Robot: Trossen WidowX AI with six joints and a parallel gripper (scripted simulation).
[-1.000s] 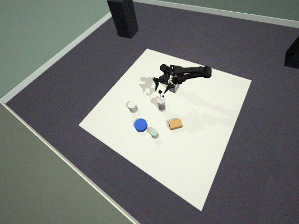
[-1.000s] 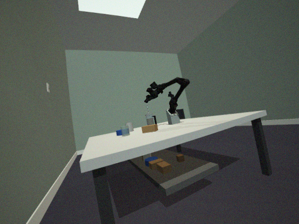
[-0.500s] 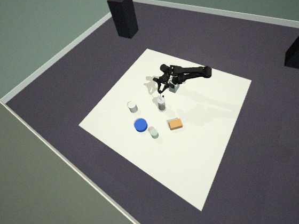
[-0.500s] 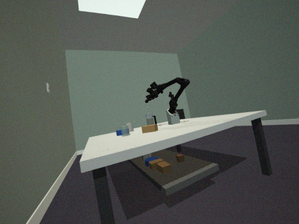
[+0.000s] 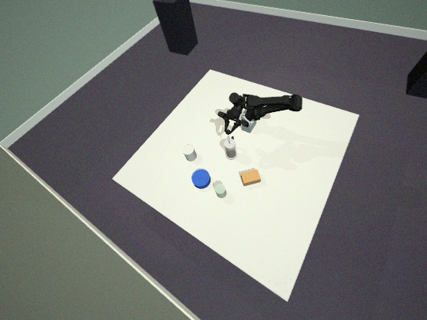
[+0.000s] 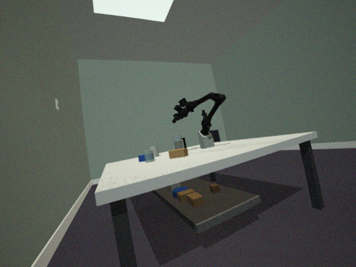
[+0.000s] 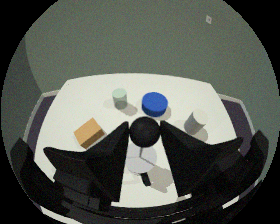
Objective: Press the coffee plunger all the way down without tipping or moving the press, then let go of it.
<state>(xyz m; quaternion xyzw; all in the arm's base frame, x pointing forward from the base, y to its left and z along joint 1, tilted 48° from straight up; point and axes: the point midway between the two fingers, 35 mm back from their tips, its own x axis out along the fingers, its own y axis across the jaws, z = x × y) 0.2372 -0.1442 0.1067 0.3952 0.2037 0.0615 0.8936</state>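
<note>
Now: gripper tip 14 cm above the coffee press and 3 cm past it. The rest, counted from my gripper tip: pale green cup: 27 cm ahead, 23 cm below, 7 cm to the left.
</note>
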